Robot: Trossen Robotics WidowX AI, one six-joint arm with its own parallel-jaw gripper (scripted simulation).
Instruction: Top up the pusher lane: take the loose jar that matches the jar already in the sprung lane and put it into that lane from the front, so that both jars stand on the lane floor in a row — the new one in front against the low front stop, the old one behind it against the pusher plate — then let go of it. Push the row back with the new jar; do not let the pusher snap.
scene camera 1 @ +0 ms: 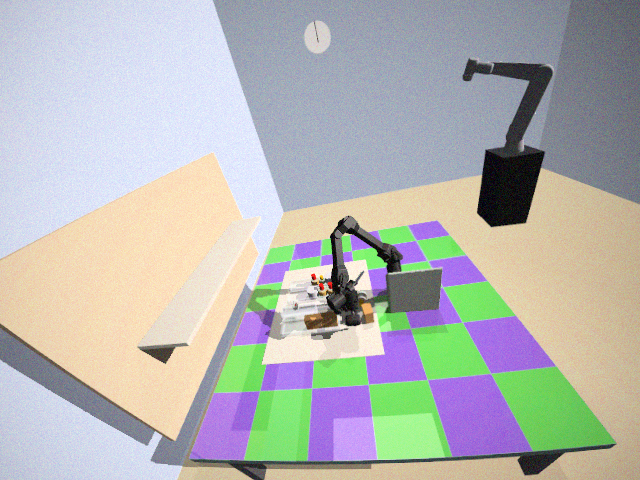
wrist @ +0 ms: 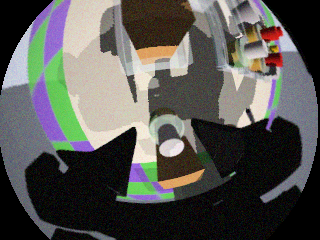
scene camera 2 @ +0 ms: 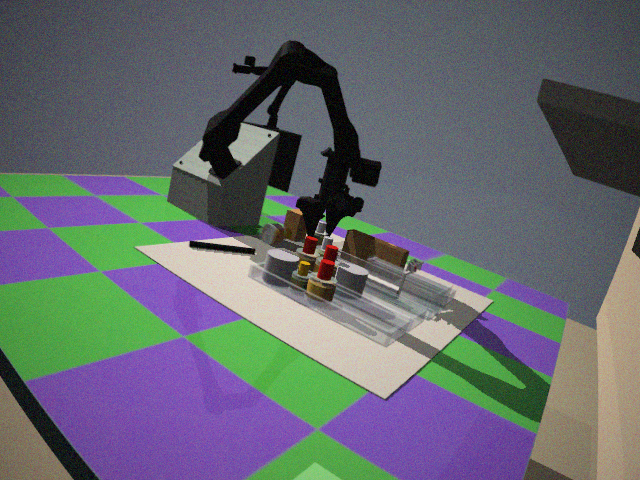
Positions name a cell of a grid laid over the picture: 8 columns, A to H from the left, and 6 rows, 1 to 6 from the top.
Labels:
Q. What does my gripper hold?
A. Nothing.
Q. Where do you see a white mat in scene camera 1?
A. E5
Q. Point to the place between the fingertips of my gripper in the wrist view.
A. E4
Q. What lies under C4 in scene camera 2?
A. A white mat.

